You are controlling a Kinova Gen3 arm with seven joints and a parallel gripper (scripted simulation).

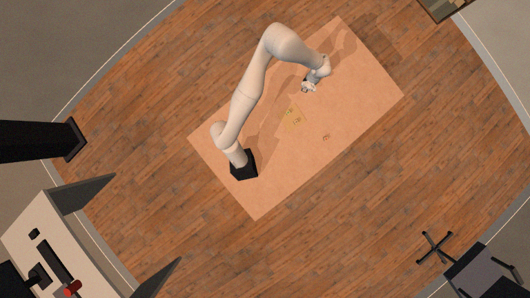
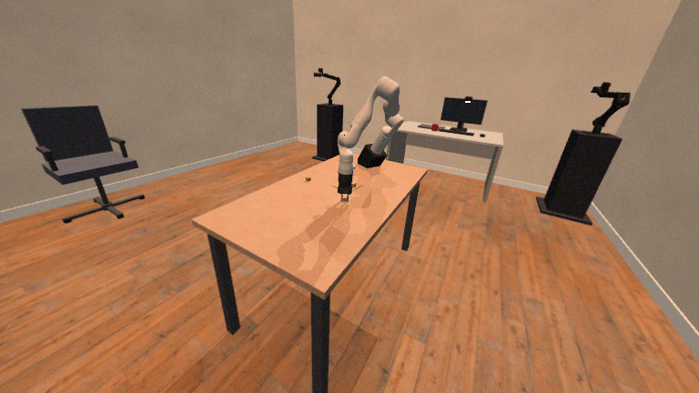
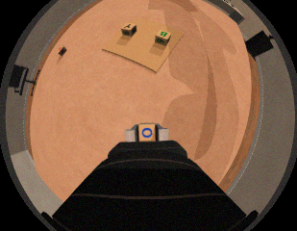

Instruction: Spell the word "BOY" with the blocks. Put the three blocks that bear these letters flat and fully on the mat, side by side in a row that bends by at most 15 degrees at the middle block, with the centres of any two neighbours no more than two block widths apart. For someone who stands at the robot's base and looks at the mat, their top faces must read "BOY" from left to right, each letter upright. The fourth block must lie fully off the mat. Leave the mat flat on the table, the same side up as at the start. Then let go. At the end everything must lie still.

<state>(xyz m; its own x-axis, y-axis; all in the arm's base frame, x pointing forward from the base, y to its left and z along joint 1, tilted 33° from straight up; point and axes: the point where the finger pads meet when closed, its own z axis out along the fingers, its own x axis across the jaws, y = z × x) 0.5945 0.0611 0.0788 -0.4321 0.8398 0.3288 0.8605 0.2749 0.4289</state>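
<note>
The mat lies 180 mm behind my hand, 90 mm to the right of it and 20 mm below it.
</note>
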